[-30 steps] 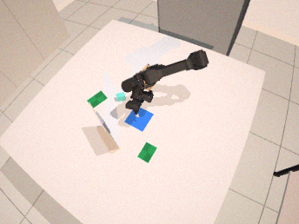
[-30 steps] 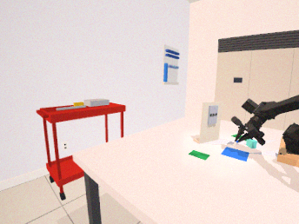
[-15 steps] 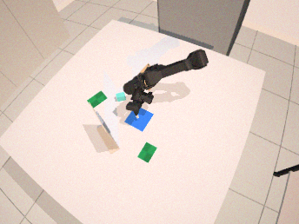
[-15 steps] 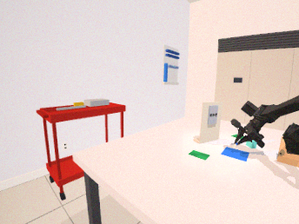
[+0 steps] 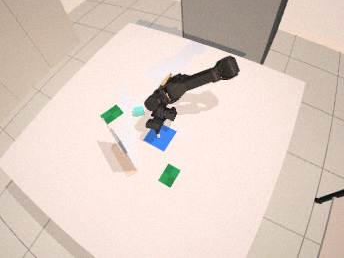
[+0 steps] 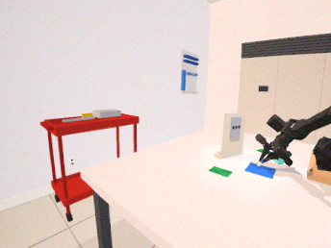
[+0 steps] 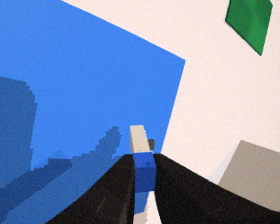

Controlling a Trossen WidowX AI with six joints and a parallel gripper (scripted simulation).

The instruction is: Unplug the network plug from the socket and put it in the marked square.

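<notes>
Now: the blue marked square 4 cm below my gripper tip and 1 cm behind it. From my gripper tip the other things lie so: network plug (right at my gripper tip); grey upright panel (16 cm ahead, 8 cm to the right, 7 cm above).
</notes>
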